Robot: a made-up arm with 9 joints. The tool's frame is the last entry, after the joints.
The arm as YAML. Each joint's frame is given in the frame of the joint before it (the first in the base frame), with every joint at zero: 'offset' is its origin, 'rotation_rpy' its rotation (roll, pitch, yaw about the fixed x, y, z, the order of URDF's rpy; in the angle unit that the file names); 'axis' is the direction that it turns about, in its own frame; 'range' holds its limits. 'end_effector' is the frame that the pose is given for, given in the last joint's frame.
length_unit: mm
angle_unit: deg
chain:
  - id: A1
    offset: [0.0, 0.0, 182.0]
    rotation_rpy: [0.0, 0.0, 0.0]
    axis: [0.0, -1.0, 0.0]
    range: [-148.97, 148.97]
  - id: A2
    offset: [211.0, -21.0, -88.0]
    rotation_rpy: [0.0, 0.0, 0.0]
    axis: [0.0, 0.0, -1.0]
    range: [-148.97, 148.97]
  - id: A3
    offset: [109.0, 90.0, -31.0]
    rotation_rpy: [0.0, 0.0, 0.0]
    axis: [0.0, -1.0, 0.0]
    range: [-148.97, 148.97]
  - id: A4
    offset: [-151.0, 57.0, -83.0]
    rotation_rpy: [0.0, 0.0, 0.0]
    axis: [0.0, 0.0, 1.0]
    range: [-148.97, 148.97]
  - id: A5
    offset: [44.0, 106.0, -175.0]
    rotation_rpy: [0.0, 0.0, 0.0]
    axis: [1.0, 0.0, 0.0]
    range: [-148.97, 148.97]
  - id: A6
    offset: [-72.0, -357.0, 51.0]
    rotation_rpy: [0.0, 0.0, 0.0]
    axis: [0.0, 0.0, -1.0]
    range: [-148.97, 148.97]
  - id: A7
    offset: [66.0, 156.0, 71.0]
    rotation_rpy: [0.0, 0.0, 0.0]
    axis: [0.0, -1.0, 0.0]
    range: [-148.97, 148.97]
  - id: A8
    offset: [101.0, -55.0, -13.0]
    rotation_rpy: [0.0, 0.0, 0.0]
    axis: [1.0, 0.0, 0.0]
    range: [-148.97, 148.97]
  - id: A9
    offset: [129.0, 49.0, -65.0]
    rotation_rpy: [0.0, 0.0, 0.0]
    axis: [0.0, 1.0, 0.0]
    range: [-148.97, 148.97]
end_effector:
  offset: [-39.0, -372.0, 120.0]
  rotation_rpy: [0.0, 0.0, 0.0]
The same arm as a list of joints. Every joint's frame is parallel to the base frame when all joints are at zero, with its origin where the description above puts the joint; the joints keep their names.
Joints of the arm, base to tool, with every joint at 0 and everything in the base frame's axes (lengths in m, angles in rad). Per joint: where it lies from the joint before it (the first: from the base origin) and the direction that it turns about. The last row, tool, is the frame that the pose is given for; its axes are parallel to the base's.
A1: origin 0 0 0.182 axis -y
A2: origin 0.211 -0.021 -0.088 axis -z
A3: origin 0.109 0.09 -0.031 axis -y
A4: origin -0.151 0.057 -0.083 axis +z
A5: origin 0.044 0.106 -0.175 axis +x
A6: origin -0.072 -0.357 0.051 axis -z
A7: origin 0.066 0.156 0.071 axis -y
A8: origin 0.101 -0.055 -0.013 axis +x
A9: origin 0.129 0.049 -0.065 axis +y
tool: origin -0.039 -0.372 0.12
Joint limits (rad, base to tool): -2.6..2.6 -2.6..2.6 -2.6..2.6 -2.6..2.6 -2.6..2.6 -2.6..2.6 -2.6..2.6 -2.6..2.6 -2.6..2.6

